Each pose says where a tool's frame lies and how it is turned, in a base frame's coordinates. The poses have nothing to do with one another.
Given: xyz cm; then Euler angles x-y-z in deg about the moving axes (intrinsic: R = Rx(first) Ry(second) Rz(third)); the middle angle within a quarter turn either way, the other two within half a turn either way.
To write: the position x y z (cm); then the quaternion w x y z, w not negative. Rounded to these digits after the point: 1 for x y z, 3 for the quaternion.
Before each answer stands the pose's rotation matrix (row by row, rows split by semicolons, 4 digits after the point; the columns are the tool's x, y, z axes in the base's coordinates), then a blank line. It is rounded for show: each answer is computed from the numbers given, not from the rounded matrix.
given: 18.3, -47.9, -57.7, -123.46, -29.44, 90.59
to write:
-0.0090 -0.8708 -0.4915; -0.5555 -0.4044 0.7265; -0.8314 0.2796 -0.4802

18.3, -47.9, -57.7, 0.163, -0.685, 0.521, 0.483
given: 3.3, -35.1, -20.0, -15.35, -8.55, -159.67
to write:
-0.9273 0.3436 -0.1487; -0.3719 -0.8906 0.2618; -0.0425 0.2980 0.9536

3.3, -35.1, -20.0, 0.184, 0.049, -0.144, -0.971
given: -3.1, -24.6, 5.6, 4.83, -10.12, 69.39
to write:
0.3465 -0.9214 -0.1757; 0.9275 0.3646 -0.0829; 0.1404 -0.1342 0.9809

-3.1, -24.6, 5.6, 0.820, -0.016, -0.096, 0.563
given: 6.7, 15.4, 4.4, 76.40, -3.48, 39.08
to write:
0.7748 -0.6292 -0.0607; 0.1024 0.2197 -0.9702; 0.6238 0.7455 0.2347

6.7, 15.4, 4.4, 0.747, 0.575, -0.229, 0.245
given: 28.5, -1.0, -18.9, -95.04, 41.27, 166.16
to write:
-0.7298 -0.1798 0.6596; 0.6170 0.2425 0.7487; -0.2946 0.9534 -0.0660

28.5, -1.0, -18.9, 0.334, 0.153, 0.714, 0.596
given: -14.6, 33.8, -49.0, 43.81, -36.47, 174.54
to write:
-0.8005 -0.0765 -0.5944; 0.4783 -0.6792 -0.5567; -0.3611 -0.7299 0.5803

-14.6, 33.8, -49.0, 0.159, -0.273, -0.368, 0.875
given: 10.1, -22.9, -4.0, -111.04, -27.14, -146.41
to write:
-0.7413 0.4923 -0.4562; -0.1560 0.5346 0.8306; 0.6528 0.6869 -0.3195

10.1, -22.9, -4.0, 0.344, -0.104, -0.806, -0.471
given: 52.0, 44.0, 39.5, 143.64, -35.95, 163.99
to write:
-0.7781 -0.2233 -0.5871; 0.1124 0.8701 -0.4799; 0.6180 -0.4395 -0.6519

52.0, 44.0, 39.5, 0.332, 0.031, -0.908, 0.253
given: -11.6, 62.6, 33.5, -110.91, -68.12, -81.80
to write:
0.0532 0.3689 -0.9280; 0.4769 0.8071 0.3481; 0.8774 -0.4610 -0.1330

-11.6, 62.6, 33.5, 0.657, -0.308, -0.687, 0.041
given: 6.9, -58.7, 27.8, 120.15, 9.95, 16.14
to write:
0.9461 -0.2738 0.1728; 0.0039 -0.5240 -0.8517; 0.3237 0.8065 -0.4947

6.9, -58.7, 27.8, 0.482, 0.861, -0.078, 0.144
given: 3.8, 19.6, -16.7, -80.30, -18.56, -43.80
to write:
0.6842 0.6561 -0.3183; 0.1098 0.3388 0.9344; 0.7210 -0.6743 0.1597

3.8, 19.6, -16.7, 0.739, -0.544, -0.352, -0.185
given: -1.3, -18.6, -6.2, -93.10, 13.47, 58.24
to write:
0.5119 -0.8269 0.2329; -0.1684 0.1693 0.9711; -0.8424 -0.5363 -0.0526

-1.3, -18.6, -6.2, 0.638, -0.591, 0.421, 0.258
